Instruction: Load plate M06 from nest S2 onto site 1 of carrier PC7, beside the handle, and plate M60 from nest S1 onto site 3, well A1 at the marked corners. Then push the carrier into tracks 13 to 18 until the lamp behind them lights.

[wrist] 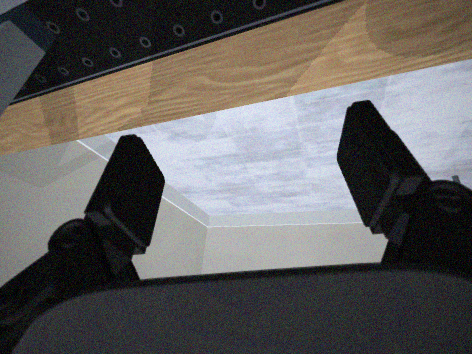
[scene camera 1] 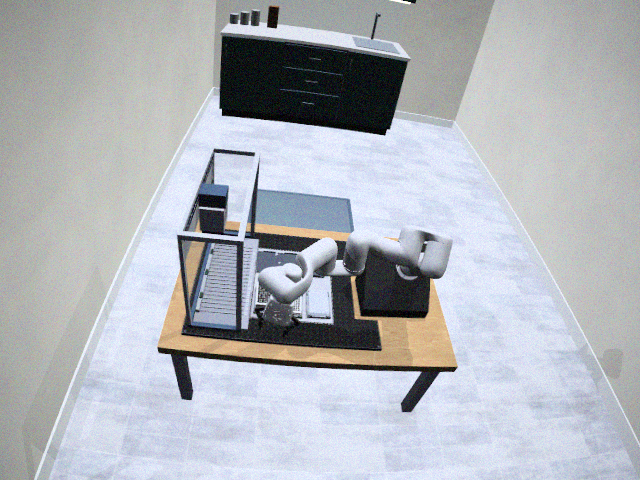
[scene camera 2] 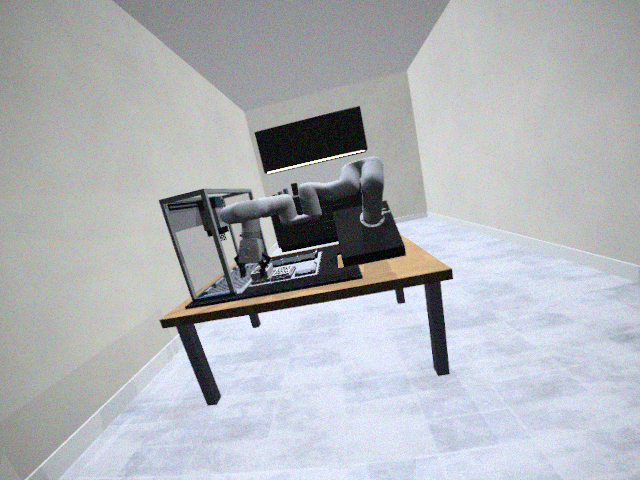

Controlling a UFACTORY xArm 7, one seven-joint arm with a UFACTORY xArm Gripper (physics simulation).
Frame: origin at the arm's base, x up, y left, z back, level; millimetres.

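Seen in the pictures: gripper, between the fingertips: (wrist: 243, 145) (scene camera 1: 272, 331) (scene camera 2: 252, 277); arm's base, origin of its link: (scene camera 2: 372, 218).
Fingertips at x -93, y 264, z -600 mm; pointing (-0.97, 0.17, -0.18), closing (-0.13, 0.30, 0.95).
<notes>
Offsets run from my fingertips to a thing's top centre. "spot": to the spot under its first point. Level surfaces: height alone.
My gripper (scene camera 1: 275, 327) (scene camera 2: 253, 274) (wrist: 243, 145) is open and empty, low over the front part of the black mat, beside the front end of the ribbed track deck. A light tray or frame behind it bears a dotted plate @[dx -54, dy -195, dz +96 mm] (scene camera 2: 283, 272) and a pale blue-white plate @[dx -54, dy -190, dz +212 mm] (scene camera 1: 318, 300) (scene camera 2: 306, 267). The arm and gripper partly cover the dotted pieces. Labels M06, M60, S1, S2 and PC7 are too small to read, so I cannot tell which piece is which. The grey ribbed track deck (scene camera 1: 222, 279) lies at the left, with small green marks along its far edge.
A metal-framed enclosure (scene camera 1: 240, 284) (scene camera 2: 218, 242) stands over the track deck, with a dark instrument head @[spot: dx +329, dy -320, dz -230 mm] (scene camera 1: 212, 206) inside. The perforated black mat @[dx -80 mm] (scene camera 1: 356, 335) (wrist: 160, 30) runs near the wooden table edge (wrist: 200, 80). A black block (scene camera 1: 395, 299) bears the arm's base at the right.
</notes>
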